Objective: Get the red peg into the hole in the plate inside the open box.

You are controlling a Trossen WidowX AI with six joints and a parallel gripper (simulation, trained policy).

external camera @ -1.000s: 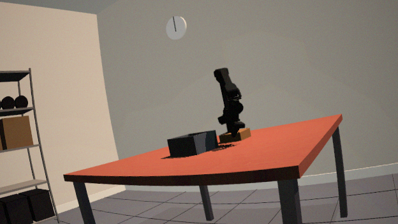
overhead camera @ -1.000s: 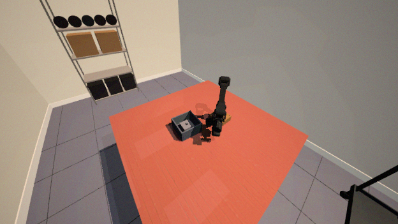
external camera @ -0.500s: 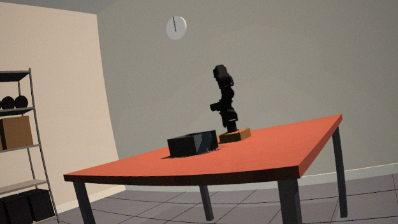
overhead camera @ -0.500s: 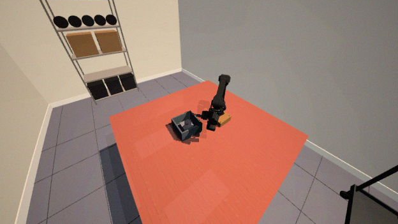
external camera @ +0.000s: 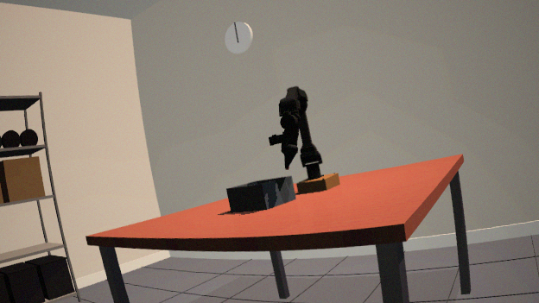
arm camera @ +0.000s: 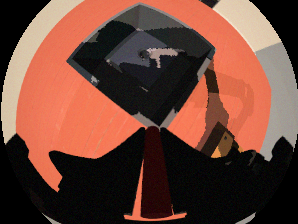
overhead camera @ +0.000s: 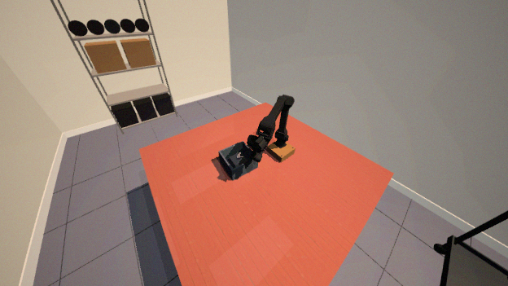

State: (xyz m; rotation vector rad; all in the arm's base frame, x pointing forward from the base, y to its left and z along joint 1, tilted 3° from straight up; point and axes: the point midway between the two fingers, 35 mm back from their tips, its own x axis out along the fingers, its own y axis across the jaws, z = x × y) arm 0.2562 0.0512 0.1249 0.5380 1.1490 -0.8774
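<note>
The plate lies 9 cm to the right of my gripper tip, 9 cm below it and 7 cm ahead of it. Also, from my gripper tip: box (11 cm below, 9 cm to the right, 7 cm ahead); then red peg (3 cm above, 1 cm to the left).
</note>
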